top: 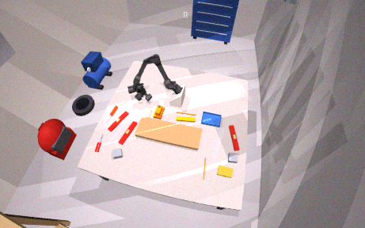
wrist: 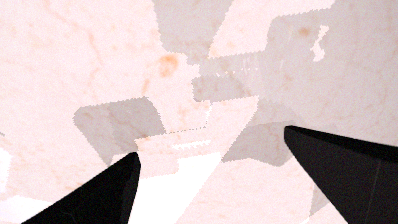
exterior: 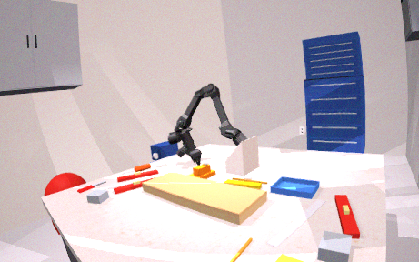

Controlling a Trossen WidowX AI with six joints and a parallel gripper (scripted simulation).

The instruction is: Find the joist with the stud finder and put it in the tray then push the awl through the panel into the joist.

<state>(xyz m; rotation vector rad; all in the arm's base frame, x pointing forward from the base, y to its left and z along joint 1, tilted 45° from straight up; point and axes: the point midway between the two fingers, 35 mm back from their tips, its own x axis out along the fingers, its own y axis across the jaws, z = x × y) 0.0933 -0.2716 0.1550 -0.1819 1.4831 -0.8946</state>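
My gripper tip is now 120 mm short of the awl and 100 mm to the right of it. From my gripper tip the other things lie so: orange stud finder 180 mm to the left, 100 mm ahead, 30 mm above; then blue tray 630 mm to the left, 40 mm ahead; then yellow bar 420 mm to the left, 110 mm ahead.
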